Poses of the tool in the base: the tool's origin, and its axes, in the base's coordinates. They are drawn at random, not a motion.
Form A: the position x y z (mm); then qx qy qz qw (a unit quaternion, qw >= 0).
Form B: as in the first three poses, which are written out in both.
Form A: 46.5 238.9 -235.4 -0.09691 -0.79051 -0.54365 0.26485
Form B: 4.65 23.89 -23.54 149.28 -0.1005 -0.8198 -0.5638
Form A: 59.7 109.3 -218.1 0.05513 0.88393 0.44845 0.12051
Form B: 5.97 10.93 -21.81 166.16 0.0555 0.8904 0.4517
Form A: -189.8 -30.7 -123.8 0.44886 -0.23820 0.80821 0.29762
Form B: -18.98 -3.07 -12.38 145.37 0.4702 -0.2495 0.8466
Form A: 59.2 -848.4 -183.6 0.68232 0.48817 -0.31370 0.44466
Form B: 5.92 -84.84 -18.36 127.20 0.7618 0.5450 -0.3502
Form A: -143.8 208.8 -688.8 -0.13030 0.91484 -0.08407 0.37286
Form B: -14.38 20.88 -68.88 136.22 -0.1404 0.9859 -0.0906
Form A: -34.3 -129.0 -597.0 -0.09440 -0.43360 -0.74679 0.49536
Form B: -3.43 -12.90 -59.70 120.61 -0.1087 -0.4991 -0.8597
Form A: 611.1 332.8 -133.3 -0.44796 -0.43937 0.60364 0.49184
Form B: 61.11 33.28 -13.33 121.08 -0.5145 -0.5046 0.6933
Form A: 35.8 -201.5 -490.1 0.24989 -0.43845 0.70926 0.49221
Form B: 3.58 -20.15 -49.01 121.03 0.2871 -0.5037 0.8148
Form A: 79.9 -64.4 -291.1 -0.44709 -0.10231 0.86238 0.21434
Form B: 7.99 -6.44 -29.11 155.25 -0.4577 -0.1047 0.8829
